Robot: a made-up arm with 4 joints. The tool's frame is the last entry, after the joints. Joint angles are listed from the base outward.
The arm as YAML. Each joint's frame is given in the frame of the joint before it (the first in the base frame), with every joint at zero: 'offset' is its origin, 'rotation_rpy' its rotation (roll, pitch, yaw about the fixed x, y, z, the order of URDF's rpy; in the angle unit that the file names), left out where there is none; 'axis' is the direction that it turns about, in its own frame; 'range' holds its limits. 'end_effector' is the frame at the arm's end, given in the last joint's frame.
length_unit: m
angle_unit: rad
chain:
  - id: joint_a
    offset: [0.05, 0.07, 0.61]
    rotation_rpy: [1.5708, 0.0, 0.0]
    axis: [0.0, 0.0, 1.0]
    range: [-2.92, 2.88]
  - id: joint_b
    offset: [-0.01, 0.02, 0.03]
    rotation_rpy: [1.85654, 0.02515, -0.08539]
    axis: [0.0, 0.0, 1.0]
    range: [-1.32, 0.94]
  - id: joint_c
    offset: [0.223, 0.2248, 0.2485]
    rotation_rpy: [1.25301, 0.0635, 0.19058]
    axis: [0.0, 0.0, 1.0]
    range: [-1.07, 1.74]
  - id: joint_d
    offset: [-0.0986, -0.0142, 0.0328]
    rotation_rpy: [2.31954, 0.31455, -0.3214]
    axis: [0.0, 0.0, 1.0]
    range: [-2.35, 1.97]
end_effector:
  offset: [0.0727, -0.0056, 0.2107]
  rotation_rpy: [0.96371, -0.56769, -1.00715]
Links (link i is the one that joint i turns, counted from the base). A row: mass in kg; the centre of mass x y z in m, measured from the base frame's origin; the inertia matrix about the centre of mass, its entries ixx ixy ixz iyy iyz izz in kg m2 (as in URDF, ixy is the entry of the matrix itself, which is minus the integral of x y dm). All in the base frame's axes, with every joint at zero. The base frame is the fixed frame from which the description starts. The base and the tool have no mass.
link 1: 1.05; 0.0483 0.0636 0.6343; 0.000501 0 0 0.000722 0 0.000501
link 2: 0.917; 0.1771 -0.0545 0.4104; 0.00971 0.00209 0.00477 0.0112 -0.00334 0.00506
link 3: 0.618; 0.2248 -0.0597 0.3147; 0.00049 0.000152 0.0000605 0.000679 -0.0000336 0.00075
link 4: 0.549; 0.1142 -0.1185 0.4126; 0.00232 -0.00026 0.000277 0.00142 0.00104 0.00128
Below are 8 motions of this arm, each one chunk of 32 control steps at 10 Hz.
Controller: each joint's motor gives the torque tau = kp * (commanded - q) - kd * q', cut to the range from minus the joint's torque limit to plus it. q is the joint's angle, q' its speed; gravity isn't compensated. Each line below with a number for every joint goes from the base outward.
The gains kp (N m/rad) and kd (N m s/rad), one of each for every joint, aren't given. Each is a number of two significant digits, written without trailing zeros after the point. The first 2 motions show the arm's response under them.
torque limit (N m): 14 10 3.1 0.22
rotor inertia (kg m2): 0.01 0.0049 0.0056 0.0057
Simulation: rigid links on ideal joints. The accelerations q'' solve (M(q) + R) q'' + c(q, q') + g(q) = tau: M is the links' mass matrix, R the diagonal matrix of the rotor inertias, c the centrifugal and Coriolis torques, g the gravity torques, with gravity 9.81 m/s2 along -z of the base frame. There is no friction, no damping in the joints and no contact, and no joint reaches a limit. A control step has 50 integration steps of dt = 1/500 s. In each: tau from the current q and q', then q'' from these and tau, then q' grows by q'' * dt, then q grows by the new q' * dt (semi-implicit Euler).
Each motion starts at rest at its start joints. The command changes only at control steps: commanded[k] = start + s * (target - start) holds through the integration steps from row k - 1 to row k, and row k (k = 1, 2, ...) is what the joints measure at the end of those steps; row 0 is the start. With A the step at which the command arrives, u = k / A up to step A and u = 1 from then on. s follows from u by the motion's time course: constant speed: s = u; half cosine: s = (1 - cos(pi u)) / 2; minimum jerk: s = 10 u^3 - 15 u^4 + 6 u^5; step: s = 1 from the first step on.
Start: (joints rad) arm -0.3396 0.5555 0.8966 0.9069
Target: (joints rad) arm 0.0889 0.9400 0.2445 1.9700
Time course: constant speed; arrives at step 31
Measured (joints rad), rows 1 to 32:
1: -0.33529 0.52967 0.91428 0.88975
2: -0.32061 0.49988 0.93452 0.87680
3: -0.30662 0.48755 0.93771 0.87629
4: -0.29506 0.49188 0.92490 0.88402
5: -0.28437 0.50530 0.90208 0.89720
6: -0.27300 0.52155 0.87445 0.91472
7: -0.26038 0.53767 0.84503 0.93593
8: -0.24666 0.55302 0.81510 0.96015
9: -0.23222 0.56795 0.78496 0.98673
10: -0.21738 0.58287 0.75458 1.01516
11: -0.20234 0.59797 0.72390 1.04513
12: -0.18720 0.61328 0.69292 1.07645
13: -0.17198 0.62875 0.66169 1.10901
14: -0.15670 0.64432 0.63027 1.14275
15: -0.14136 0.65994 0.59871 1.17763
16: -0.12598 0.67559 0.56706 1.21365
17: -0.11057 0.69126 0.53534 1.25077
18: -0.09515 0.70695 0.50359 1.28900
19: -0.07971 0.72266 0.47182 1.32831
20: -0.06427 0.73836 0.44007 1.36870
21: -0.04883 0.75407 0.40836 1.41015
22: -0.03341 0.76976 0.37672 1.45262
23: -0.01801 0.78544 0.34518 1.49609
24: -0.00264 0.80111 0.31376 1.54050
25: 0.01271 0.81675 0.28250 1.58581
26: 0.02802 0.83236 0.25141 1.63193
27: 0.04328 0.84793 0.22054 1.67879
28: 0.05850 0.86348 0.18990 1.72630
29: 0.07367 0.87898 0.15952 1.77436
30: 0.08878 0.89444 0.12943 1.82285
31: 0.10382 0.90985 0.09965 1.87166
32: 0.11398 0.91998 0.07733 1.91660
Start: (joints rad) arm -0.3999 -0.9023 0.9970 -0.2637
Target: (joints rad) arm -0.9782 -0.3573 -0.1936 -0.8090
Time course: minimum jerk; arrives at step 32
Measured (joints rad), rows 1 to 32:
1: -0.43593 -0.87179 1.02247 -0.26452
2: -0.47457 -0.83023 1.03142 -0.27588
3: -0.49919 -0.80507 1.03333 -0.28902
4: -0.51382 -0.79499 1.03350 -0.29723
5: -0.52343 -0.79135 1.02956 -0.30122
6: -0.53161 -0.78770 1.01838 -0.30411
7: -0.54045 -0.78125 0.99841 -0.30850
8: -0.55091 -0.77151 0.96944 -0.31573
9: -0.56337 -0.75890 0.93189 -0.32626
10: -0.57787 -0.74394 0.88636 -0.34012
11: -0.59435 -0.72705 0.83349 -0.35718
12: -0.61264 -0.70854 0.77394 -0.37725
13: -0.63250 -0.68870 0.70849 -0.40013
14: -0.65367 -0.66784 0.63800 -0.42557
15: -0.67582 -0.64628 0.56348 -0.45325
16: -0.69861 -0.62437 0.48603 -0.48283
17: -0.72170 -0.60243 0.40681 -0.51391
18: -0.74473 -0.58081 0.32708 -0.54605
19: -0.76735 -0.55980 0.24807 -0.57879
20: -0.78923 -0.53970 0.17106 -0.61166
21: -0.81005 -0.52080 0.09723 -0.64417
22: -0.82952 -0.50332 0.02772 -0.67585
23: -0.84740 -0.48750 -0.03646 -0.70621
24: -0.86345 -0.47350 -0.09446 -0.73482
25: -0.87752 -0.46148 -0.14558 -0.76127
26: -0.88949 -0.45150 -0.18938 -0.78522
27: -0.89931 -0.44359 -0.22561 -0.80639
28: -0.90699 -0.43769 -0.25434 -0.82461
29: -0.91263 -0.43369 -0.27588 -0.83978
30: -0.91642 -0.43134 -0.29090 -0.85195
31: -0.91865 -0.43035 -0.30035 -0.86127
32: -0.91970 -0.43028 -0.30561 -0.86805
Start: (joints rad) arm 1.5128 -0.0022 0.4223 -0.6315
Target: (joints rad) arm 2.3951 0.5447 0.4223 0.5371
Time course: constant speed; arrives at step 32
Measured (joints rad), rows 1 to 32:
1: 1.48214 0.06387 0.37144 -0.63984
2: 1.44000 0.17540 0.29755 -0.67555
3: 1.41248 0.26789 0.24985 -0.71174
4: 1.40424 0.32886 0.22956 -0.73216
5: 1.41172 0.36554 0.22571 -0.73516
6: 1.42941 0.38871 0.22902 -0.72455
7: 1.45274 0.40643 0.23441 -0.70472
8: 1.47881 0.42307 0.23973 -0.67898
9: 1.50609 0.44026 0.24446 -0.64946
10: 1.53389 0.45826 0.24867 -0.61737
11: 1.56193 0.47680 0.25262 -0.58342
12: 1.59010 0.49555 0.25651 -0.54800
13: 1.61838 0.51426 0.26045 -0.51139
14: 1.64672 0.53278 0.26447 -0.47379
15: 1.67512 0.55106 0.26858 -0.43535
16: 1.70354 0.56906 0.27278 -0.39620
17: 1.73197 0.58677 0.27704 -0.35643
18: 1.76041 0.60420 0.28136 -0.31612
19: 1.78884 0.62134 0.28573 -0.27534
20: 1.81726 0.63820 0.29014 -0.23412
21: 1.84567 0.65477 0.29460 -0.19250
22: 1.87408 0.67107 0.29909 -0.15052
23: 1.90247 0.68708 0.30361 -0.10819
24: 1.93086 0.70281 0.30816 -0.06555
25: 1.95925 0.71828 0.31274 -0.02260
26: 1.98764 0.73346 0.31734 0.02063
27: 2.01603 0.74839 0.32197 0.06412
28: 2.04444 0.76304 0.32661 0.10786
29: 2.07285 0.77744 0.33126 0.15183
30: 2.10129 0.79159 0.33593 0.19601
31: 2.12974 0.80548 0.34061 0.24039
32: 2.15822 0.81912 0.34530 0.28494

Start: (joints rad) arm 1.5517 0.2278 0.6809 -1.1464
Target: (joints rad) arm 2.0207 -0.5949 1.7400 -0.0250
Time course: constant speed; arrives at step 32
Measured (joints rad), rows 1 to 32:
1: 1.51823 0.29144 0.63981 -1.15855
2: 1.46822 0.38786 0.58546 -1.19208
3: 1.43177 0.44892 0.56356 -1.22097
4: 1.41482 0.46704 0.57334 -1.23217
5: 1.41312 0.45575 0.60140 -1.22626
6: 1.42043 0.43001 0.63638 -1.20892
7: 1.43206 0.39952 0.67215 -1.18557
8: 1.44544 0.36873 0.70647 -1.15961
9: 1.45947 0.33892 0.73920 -1.13266
10: 1.47379 0.30994 0.77087 -1.10528
11: 1.48838 0.28129 0.80205 -1.07756
12: 1.50327 0.25253 0.83309 -1.04945
13: 1.51850 0.22338 0.86415 -1.02091
14: 1.53410 0.19368 0.89530 -0.99189
15: 1.55006 0.16338 0.92654 -0.96236
16: 1.56640 0.13241 0.95788 -0.93232
17: 1.58312 0.10077 0.98931 -0.90174
18: 1.60022 0.06840 1.02086 -0.87060
19: 1.61772 0.03530 1.05252 -0.83885
20: 1.63563 0.00142 1.08433 -0.80646
21: 1.65398 -0.03327 1.11629 -0.77338
22: 1.67276 -0.06879 1.14844 -0.73956
23: 1.69201 -0.10517 1.18078 -0.70494
24: 1.71173 -0.14245 1.21334 -0.66947
25: 1.73194 -0.18063 1.24614 -0.63309
26: 1.75264 -0.21973 1.27919 -0.59574
27: 1.77385 -0.25976 1.31251 -0.55736
28: 1.79556 -0.30073 1.34610 -0.51791
29: 1.81778 -0.34260 1.37998 -0.47733
30: 1.84048 -0.38537 1.41414 -0.43558
31: 1.86366 -0.42899 1.44859 -0.39263
32: 1.88728 -0.47340 1.48330 -0.34845

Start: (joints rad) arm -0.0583 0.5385 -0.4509 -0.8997
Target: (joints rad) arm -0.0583 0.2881 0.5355 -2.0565
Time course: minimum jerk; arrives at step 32
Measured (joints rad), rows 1 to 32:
1: -0.05747 0.52833 -0.53871 -0.92429
2: -0.05310 0.51730 -0.61357 -0.97388
3: -0.05001 0.50956 -0.64795 -1.01697
4: -0.04887 0.50529 -0.65883 -1.05080
5: -0.04906 0.50275 -0.65648 -1.07873
6: -0.04985 0.50010 -0.64555 -1.10386
7: -0.05079 0.49628 -0.62792 -1.12847
8: -0.05173 0.49089 -0.60431 -1.15416
9: -0.05273 0.48397 -0.57501 -1.18201
10: -0.05388 0.47569 -0.54020 -1.21267
11: -0.05526 0.46619 -0.50016 -1.24645
12: -0.05688 0.45563 -0.45523 -1.28333
13: -0.05876 0.44414 -0.40588 -1.32309
14: -0.06090 0.43186 -0.35267 -1.36530
15: -0.06326 0.41895 -0.29625 -1.40939
16: -0.06583 0.40561 -0.23732 -1.45472
17: -0.06860 0.39204 -0.17667 -1.50064
18: -0.07153 0.37844 -0.11514 -1.54649
19: -0.07458 0.36503 -0.05361 -1.59162
20: -0.07772 0.35200 0.00702 -1.63548
21: -0.08091 0.33956 0.06585 -1.67754
22: -0.08410 0.32788 0.12196 -1.71735
23: -0.08723 0.31712 0.17450 -1.75449
24: -0.09025 0.30743 0.22268 -1.78863
25: -0.09312 0.29892 0.26580 -1.81946
26: -0.09578 0.29165 0.30332 -1.84675
27: -0.09820 0.28567 0.33487 -1.87033
28: -0.10033 0.28097 0.36030 -1.89013
29: -0.10217 0.27749 0.37973 -1.90617
30: -0.10369 0.27512 0.39357 -1.91863
31: -0.10491 0.27369 0.40253 -1.92786
32: -0.10585 0.27297 0.40772 -1.93440

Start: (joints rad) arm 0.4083 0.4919 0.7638 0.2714
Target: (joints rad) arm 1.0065 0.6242 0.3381 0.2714
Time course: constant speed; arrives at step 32
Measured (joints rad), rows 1 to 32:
1: 0.38915 0.52173 0.73774 0.24991
2: 0.37098 0.57244 0.69360 0.21141
3: 0.36617 0.60646 0.65592 0.17549
4: 0.37339 0.62139 0.62959 0.14894
5: 0.38753 0.62631 0.61058 0.13101
6: 0.40440 0.62913 0.59402 0.11877
7: 0.42184 0.63347 0.57719 0.10968
8: 0.43921 0.63988 0.55941 0.10222
9: 0.45651 0.64767 0.54096 0.09570
10: 0.47387 0.65605 0.52230 0.08986
11: 0.49135 0.66455 0.50374 0.08461
12: 0.50896 0.67300 0.48542 0.07987
13: 0.52664 0.68138 0.46735 0.07556
14: 0.54435 0.68971 0.44952 0.07161
15: 0.56206 0.69800 0.43191 0.06795
16: 0.57976 0.70627 0.41453 0.06453
17: 0.59742 0.71450 0.39736 0.06132
18: 0.61506 0.72269 0.38041 0.05829
19: 0.63267 0.73083 0.36368 0.05544
20: 0.65024 0.73892 0.34717 0.05274
21: 0.66777 0.74696 0.33087 0.05019
22: 0.68527 0.75494 0.31479 0.04778
23: 0.70274 0.76286 0.29892 0.04551
24: 0.72016 0.77072 0.28326 0.04337
25: 0.73755 0.77853 0.26780 0.04136
26: 0.75490 0.78627 0.25255 0.03947
27: 0.77222 0.79396 0.23749 0.03771
28: 0.78949 0.80158 0.22263 0.03607
29: 0.80674 0.80914 0.20797 0.03454
30: 0.82394 0.81664 0.19348 0.03314
31: 0.84112 0.82407 0.17918 0.03184
32: 0.85825 0.83144 0.16506 0.03067

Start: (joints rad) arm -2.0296 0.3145 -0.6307 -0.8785
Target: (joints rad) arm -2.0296 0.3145 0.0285 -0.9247
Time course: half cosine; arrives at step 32
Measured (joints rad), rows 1 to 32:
1: -1.98679 0.25216 -0.58609 -0.85689
2: -1.91772 0.15060 -0.55721 -0.81982
3: -1.85952 0.07829 -0.54611 -0.79191
4: -1.82237 0.04436 -0.53934 -0.77464
5: -1.80299 0.03585 -0.53194 -0.76540
6: -1.79458 0.03843 -0.52125 -0.76106
7: -1.79162 0.04342 -0.50590 -0.75893
8: -1.79089 0.04736 -0.48571 -0.75730
9: -1.79095 0.04969 -0.46119 -0.75542
10: -1.79132 0.05090 -0.43301 -0.75306
11: -1.79190 0.05157 -0.40179 -0.75022
12: -1.79269 0.05208 -0.36806 -0.74696
13: -1.79367 0.05259 -0.33227 -0.74335
14: -1.79480 0.05314 -0.29487 -0.73947
15: -1.79604 0.05370 -0.25627 -0.73538
16: -1.79734 0.05426 -0.21691 -0.73115
17: -1.79868 0.05479 -0.17721 -0.72685
18: -1.80002 0.05529 -0.13758 -0.72255
19: -1.80133 0.05574 -0.09844 -0.71832
20: -1.80261 0.05615 -0.06019 -0.71421
21: -1.80383 0.05650 -0.02320 -0.71029
22: -1.80498 0.05681 0.01217 -0.70659
23: -1.80605 0.05707 0.04560 -0.70316
24: -1.80704 0.05729 0.07678 -0.70000
25: -1.80795 0.05746 0.10546 -0.69714
26: -1.80876 0.05760 0.13140 -0.69457
27: -1.80948 0.05770 0.15438 -0.69229
28: -1.81012 0.05778 0.17424 -0.69029
29: -1.81066 0.05784 0.19084 -0.68854
30: -1.81112 0.05789 0.20405 -0.68703
31: -1.81150 0.05792 0.21380 -0.68572
32: -1.81180 0.05794 0.22002 -0.68461

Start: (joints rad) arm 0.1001 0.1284 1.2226 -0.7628
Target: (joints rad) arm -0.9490 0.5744 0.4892 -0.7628
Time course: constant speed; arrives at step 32
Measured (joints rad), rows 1 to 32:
1: 0.05332 0.13625 1.23959 -0.74495
2: -0.00090 0.16599 1.24280 -0.71857
3: -0.04632 0.19046 1.23282 -0.70061
4: -0.08268 0.20297 1.21841 -0.68772
5: -0.11304 0.20731 1.20267 -0.67682
6: -0.14049 0.20883 1.18578 -0.66714
7: -0.16693 0.21081 1.16737 -0.65892
8: -0.19315 0.21424 1.14747 -0.65235
9: -0.21931 0.21886 1.12642 -0.64730
10: -0.24537 0.22410 1.10465 -0.64346
11: -0.27127 0.22952 1.08251 -0.64045
12: -0.29701 0.23495 1.06020 -0.63798
13: -0.32263 0.24035 1.03780 -0.63587
14: -0.34817 0.24576 1.01535 -0.63401
15: -0.37366 0.25120 0.99285 -0.63231
16: -0.39913 0.25671 0.97031 -0.63075
17: -0.42459 0.26227 0.94774 -0.62928
18: -0.45004 0.26790 0.92514 -0.62788
19: -0.47550 0.27358 0.90252 -0.62654
20: -0.50096 0.27934 0.87988 -0.62523
21: -0.52644 0.28516 0.85724 -0.62394
22: -0.55193 0.29105 0.83460 -0.62267
23: -0.57745 0.29702 0.81196 -0.62140
24: -0.60300 0.30307 0.78932 -0.62014
25: -0.62859 0.30921 0.76668 -0.61888
26: -0.65422 0.31545 0.74406 -0.61760
27: -0.67989 0.32178 0.72145 -0.61632
28: -0.70562 0.32821 0.69885 -0.61503
29: -0.73140 0.33476 0.67627 -0.61372
30: -0.75725 0.34141 0.65372 -0.61240
31: -0.78316 0.34819 0.63119 -0.61106
32: -0.80915 0.35509 0.60868 -0.60969

